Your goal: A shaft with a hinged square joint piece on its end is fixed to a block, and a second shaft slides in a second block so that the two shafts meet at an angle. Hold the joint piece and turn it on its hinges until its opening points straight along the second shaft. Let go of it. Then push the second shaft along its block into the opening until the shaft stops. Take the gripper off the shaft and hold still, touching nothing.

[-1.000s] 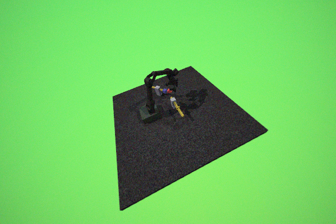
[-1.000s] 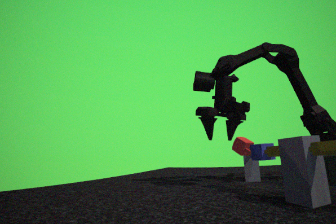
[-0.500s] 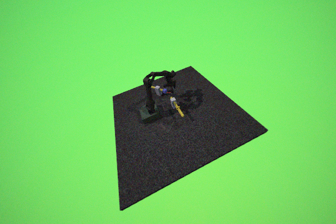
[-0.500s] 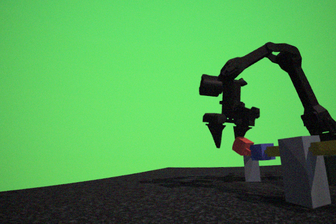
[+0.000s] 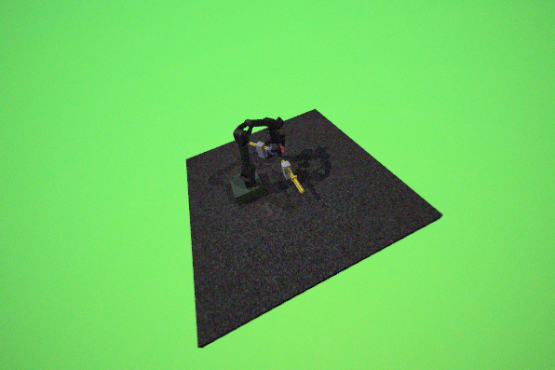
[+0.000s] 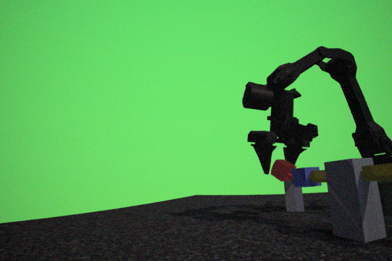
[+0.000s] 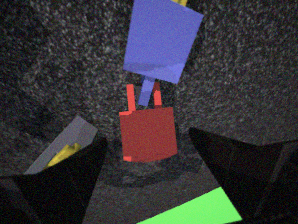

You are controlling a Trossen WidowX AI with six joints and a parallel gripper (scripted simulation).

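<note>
Now: the red joint piece 1 cm to the left of my gripper tip, 1 cm behind it and 1 cm above it.
</note>
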